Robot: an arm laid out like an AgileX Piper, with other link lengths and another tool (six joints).
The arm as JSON. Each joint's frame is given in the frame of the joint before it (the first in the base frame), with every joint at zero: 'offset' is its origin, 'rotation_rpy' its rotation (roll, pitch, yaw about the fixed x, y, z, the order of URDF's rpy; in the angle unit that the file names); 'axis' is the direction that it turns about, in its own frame. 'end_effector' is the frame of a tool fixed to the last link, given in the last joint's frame.
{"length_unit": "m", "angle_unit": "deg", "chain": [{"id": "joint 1", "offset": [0.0, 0.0, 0.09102], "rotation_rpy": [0.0, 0.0, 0.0], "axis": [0.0, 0.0, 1.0]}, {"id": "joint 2", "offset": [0.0, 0.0, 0.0], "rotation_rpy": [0.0, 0.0, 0.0], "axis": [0.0, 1.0, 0.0]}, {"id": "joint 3", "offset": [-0.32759, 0.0, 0.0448], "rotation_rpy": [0.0, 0.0, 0.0], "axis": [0.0, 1.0, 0.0]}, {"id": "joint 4", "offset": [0.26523, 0.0, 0.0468], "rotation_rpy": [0.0, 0.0, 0.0], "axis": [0.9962, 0.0, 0.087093]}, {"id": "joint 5", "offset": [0.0, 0.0, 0.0], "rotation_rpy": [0.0, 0.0, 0.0], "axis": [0.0, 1.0, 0.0]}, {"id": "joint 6", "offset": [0.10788, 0.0, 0.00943], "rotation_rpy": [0.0, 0.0, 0.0], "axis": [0.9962, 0.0, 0.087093]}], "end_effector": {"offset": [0.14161, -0.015, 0.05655], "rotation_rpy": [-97.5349, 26.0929, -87.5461]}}
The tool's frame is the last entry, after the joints.
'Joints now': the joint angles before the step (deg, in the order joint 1, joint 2, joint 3, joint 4, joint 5, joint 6). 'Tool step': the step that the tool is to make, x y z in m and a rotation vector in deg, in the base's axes. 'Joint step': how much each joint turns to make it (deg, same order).
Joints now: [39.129, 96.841, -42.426, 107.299, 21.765, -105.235]
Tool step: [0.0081, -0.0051, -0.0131, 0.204, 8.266, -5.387]
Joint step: [-0.623, 1.338, -2.734, -12.670, -0.621, 21.227]
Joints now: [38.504, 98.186, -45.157, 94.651, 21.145, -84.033]
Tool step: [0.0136, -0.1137, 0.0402, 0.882, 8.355, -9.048]
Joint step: [-19.415, -12.621, 1.333, -32.659, 14.916, 32.770]
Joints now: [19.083, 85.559, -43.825, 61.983, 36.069, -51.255]
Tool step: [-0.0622, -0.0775, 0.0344, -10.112, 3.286, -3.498]
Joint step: [-5.338, -17.716, 0.043, -29.387, 14.546, 27.841]
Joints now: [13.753, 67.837, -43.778, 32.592, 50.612, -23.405]
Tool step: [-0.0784, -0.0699, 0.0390, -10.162, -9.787, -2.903]
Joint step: [-0.004, -24.712, 3.694, -18.345, 10.864, 11.789]
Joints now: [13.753, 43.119, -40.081, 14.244, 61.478, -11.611]
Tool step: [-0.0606, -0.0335, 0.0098, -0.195, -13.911, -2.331]
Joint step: [-0.021, -24.385, 7.512, -5.018, 2.994, 2.576]
